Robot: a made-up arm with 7 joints. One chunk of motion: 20 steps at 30 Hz.
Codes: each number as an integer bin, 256 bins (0 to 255) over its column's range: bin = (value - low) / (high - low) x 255, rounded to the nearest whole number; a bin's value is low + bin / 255 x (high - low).
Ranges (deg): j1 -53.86..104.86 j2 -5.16..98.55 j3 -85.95..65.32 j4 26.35..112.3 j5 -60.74..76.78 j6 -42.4..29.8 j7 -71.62..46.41
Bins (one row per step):
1: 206 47 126 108 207 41 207
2: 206 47 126 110 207 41 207
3: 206 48 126 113 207 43 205
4: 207 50 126 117 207 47 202
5: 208 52 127 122 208 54 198
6: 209 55 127 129 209 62 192
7: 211 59 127 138 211 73 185
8: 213 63 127 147 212 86 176
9: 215 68 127 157 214 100 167
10: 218 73 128 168 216 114 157
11: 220 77 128 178 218 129 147
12: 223 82 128 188 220 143 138
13: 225 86 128 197 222 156 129
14: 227 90 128 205 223 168 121
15: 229 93 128 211 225 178 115
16: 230 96 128 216 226 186 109
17: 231 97 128 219 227 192 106
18: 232 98 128 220 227 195 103
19: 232 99 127 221 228 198 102
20: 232 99 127 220 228 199 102
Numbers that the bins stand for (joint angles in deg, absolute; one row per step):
1: 74.36 13.96 -11.20 62.75 50.89 -30.79 24.19
2: 74.36 13.96 -11.20 63.43 50.89 -30.79 24.19
3: 74.36 14.36 -11.20 64.44 50.89 -30.23 23.27
4: 74.98 15.18 -11.20 65.79 50.89 -29.09 21.88
5: 75.61 15.99 -10.61 67.47 51.43 -27.11 20.03
6: 76.23 17.21 -10.61 69.83 51.97 -24.85 17.25
7: 77.47 18.84 -10.61 72.86 53.05 -21.73 14.01
8: 78.72 20.46 -10.61 75.90 53.59 -18.05 9.84
9: 79.96 22.50 -10.61 79.27 54.67 -14.09 5.68
10: 81.83 24.53 -10.02 82.98 55.75 -10.12 1.05
11: 83.07 26.16 -10.02 86.35 56.83 -5.88 -3.58
12: 84.94 28.19 -10.02 89.72 57.90 -1.91 -7.74
13: 86.19 29.82 -10.02 92.75 58.98 1.77 -11.91
14: 87.43 31.44 -10.02 95.45 59.52 5.17 -15.61
15: 88.68 32.66 -10.02 97.47 60.60 8.00 -18.39
16: 89.30 33.88 -10.02 99.15 61.14 10.26 -21.17
17: 89.92 34.29 -10.02 100.17 61.68 11.96 -22.56
18: 90.54 34.70 -10.02 100.50 61.68 12.81 -23.95
19: 90.54 35.10 -10.61 100.84 62.22 13.66 -24.41
20: 90.54 35.10 -10.61 100.50 62.22 13.94 -24.41

